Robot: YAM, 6 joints.
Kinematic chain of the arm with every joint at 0, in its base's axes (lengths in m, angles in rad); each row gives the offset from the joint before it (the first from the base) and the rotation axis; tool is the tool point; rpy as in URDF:
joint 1: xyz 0 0 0.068 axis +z
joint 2: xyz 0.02 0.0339 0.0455 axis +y
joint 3: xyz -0.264 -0.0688 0 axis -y
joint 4: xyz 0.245 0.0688 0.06 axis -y
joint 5: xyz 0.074 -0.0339 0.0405 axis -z
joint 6: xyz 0.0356 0 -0.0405 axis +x
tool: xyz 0 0 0 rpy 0 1.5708 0
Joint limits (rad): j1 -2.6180..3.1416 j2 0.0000..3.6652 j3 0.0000..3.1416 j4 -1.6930..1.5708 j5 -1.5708..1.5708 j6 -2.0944..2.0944
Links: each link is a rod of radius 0.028 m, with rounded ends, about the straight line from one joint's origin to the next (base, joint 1, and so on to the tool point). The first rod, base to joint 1, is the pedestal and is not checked.
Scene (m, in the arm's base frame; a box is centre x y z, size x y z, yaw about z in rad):
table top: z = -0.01
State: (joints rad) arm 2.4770 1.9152 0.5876 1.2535 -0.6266 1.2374
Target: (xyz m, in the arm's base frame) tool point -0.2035 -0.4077 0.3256
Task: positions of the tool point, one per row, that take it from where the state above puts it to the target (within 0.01 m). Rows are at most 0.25 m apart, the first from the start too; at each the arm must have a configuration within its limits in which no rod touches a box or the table.
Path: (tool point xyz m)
1: -0.2359 0.2386 0.2661
2: -0.1588 0.2303 0.4018
3: -0.0747 0.1480 0.5098
4: -0.0220 0.0035 0.5657
5: -0.0277 -0.1680 0.5539
6: -0.0957 -0.3193 0.4706
7: -0.2035 -0.4077 0.3256

